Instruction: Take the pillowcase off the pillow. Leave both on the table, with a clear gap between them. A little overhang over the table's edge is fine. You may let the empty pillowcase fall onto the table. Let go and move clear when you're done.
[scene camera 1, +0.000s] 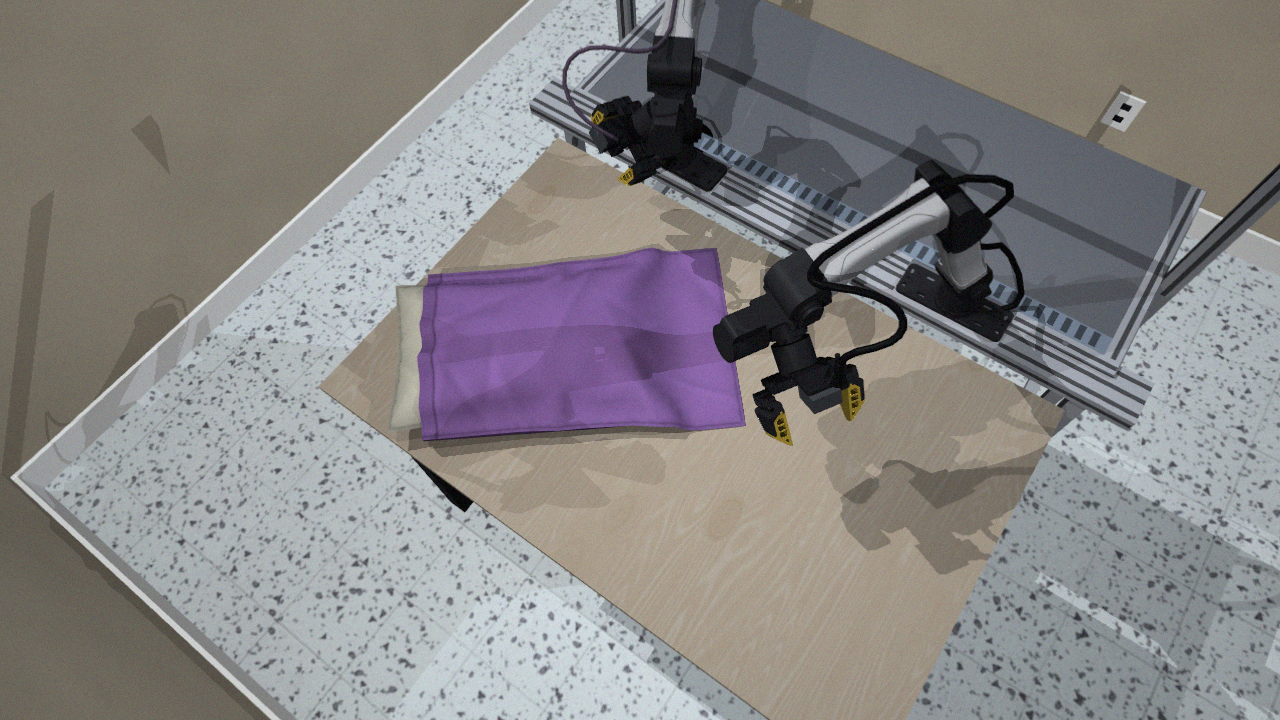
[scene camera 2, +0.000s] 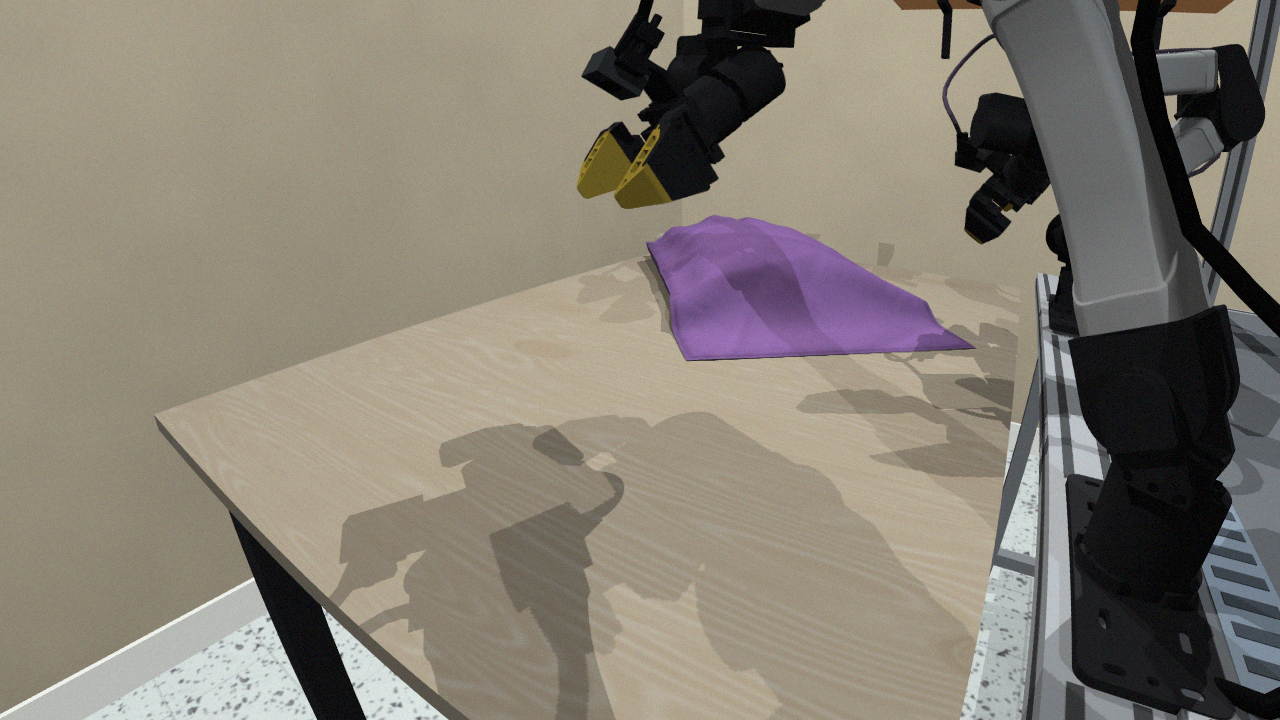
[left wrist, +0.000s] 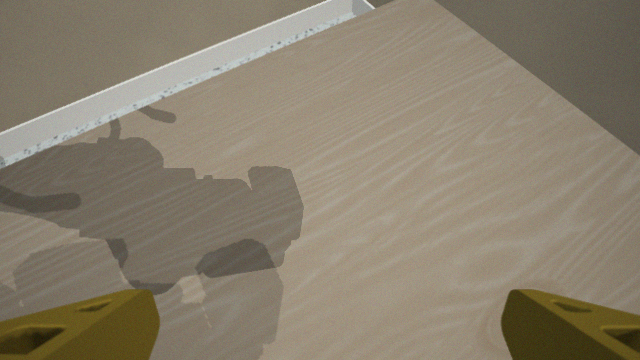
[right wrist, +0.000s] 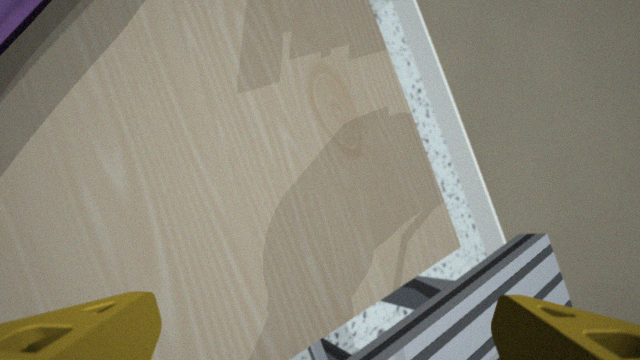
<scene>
In view: the left gripper (scene camera 2: 598, 197), the right gripper (scene camera 2: 988, 223) and a purple pillowcase (scene camera 1: 627, 340).
The purple pillowcase also shows in scene camera 2 (scene camera 2: 747, 288). The left gripper also shows in scene camera 1 (scene camera 1: 820, 432) and in the left wrist view (left wrist: 329, 306). The right gripper also shows in scene camera 1 (scene camera 1: 607, 155) and in the right wrist view (right wrist: 325, 310).
</scene>
